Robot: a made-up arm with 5 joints.
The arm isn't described. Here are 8 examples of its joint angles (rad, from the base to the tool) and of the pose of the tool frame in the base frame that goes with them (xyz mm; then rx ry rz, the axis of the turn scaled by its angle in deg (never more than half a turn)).
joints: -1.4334 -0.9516 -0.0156 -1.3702 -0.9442
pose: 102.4 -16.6 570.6 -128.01 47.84 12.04
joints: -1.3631 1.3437 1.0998 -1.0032 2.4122
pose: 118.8 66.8 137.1 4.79 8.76 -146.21
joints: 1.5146 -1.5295 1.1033 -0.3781 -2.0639
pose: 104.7 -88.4 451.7 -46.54 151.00 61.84
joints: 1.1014 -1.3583 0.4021 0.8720 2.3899
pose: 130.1 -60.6 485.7 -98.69 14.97 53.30
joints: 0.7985 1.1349 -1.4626 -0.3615 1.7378
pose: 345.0 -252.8 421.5 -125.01 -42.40 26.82
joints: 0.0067 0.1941 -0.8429 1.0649 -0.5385
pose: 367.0 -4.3 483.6 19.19 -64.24 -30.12
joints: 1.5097 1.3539 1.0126 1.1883 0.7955
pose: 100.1 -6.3 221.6 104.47 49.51 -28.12
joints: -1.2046 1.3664 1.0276 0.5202 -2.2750
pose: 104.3 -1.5 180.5 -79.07 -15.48 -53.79
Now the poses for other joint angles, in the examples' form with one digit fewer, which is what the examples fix.
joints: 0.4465 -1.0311 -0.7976 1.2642 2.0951
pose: 66 15 567 -124.1 -41.7 51.7
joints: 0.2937 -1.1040 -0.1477 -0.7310 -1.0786
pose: 56 11 587 -65.0 146.9 -21.9
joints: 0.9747 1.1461 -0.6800 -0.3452 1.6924
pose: 303 -301 258 -81.5 -21.8 31.3
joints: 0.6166 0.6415 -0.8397 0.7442 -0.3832
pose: 374 -196 383 -5.7 -61.0 -54.5
